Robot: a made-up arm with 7 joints. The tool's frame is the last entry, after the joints.
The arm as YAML. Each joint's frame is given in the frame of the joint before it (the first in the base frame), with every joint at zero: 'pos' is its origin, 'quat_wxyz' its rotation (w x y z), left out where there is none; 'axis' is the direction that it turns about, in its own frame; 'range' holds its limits. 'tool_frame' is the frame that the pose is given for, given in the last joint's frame.
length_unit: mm
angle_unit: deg
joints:
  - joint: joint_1
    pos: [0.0, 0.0, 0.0]
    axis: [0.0, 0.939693, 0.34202]
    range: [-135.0, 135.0]
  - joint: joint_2
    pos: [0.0, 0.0, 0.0]
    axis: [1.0, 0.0, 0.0]
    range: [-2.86, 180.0]
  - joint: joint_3
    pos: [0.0, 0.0, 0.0]
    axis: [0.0, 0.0, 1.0]
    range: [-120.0, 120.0]
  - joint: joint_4
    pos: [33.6, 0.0, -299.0]
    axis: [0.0, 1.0, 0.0]
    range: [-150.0, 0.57]
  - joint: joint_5
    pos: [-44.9, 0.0, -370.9]
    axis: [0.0, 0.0, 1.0]
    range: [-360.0, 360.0]
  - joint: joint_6
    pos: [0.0, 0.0, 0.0]
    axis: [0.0, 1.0, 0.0]
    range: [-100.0, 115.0]
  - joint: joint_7
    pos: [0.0, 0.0, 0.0]
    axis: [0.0, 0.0, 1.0]
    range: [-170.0, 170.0]
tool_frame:
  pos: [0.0, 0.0, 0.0]
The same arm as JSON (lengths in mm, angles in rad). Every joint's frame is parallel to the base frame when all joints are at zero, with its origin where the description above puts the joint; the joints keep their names.
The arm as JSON. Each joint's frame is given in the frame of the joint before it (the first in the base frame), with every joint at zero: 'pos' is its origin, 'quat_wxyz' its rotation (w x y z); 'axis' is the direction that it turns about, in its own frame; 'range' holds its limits. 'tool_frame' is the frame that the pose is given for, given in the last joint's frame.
{"length_unit": "mm", "angle_unit": "rad", "joints": [{"joint": "joint_1", "pos": [0.0, 0.0, 0.0], "quat_wxyz": [1.0, 0.0, 0.0, 0.0], "axis": [0.0, 0.9397, 0.342], "range": [-2.3562, 2.3562]}, {"joint": "joint_2", "pos": [0.0, 0.0, 0.0], "quat_wxyz": [1.0, 0.0, 0.0, 0.0], "axis": [1.0, 0.0, 0.0], "range": [-0.0499, 3.1416]}, {"joint": "joint_3", "pos": [0.0, 0.0, 0.0], "quat_wxyz": [1.0, 0.0, 0.0, 0.0], "axis": [0.0, 0.0, 1.0], "range": [-2.0944, 2.0944]}, {"joint": "joint_4", "pos": [33.6, 0.0, -299.0], "quat_wxyz": [1.0, 0.0, 0.0, 0.0], "axis": [0.0, 1.0, 0.0], "range": [-2.618, 0.0099]}, {"joint": "joint_5", "pos": [-44.9, 0.0, -370.9], "quat_wxyz": [1.0, 0.0, 0.0, 0.0], "axis": [0.0, 0.0, 1.0], "range": [-6.2832, 6.2832]}, {"joint": "joint_6", "pos": [0.0, 0.0, 0.0], "quat_wxyz": [1.0, 0.0, 0.0, 0.0], "axis": [0.0, 1.0, 0.0], "range": [-1.7453, 2.0071]}, {"joint": "joint_7", "pos": [0.0, 0.0, 0.0], "quat_wxyz": [1.0, 0.0, 0.0, 0.0], "axis": [0.0, 0.0, 1.0], "range": [-2.9671, 2.9671]}], "tool_frame": {"pos": [0.0, 0.0, 0.0], "quat_wxyz": [1.0, 0.0, 0.0, 0.0]}}
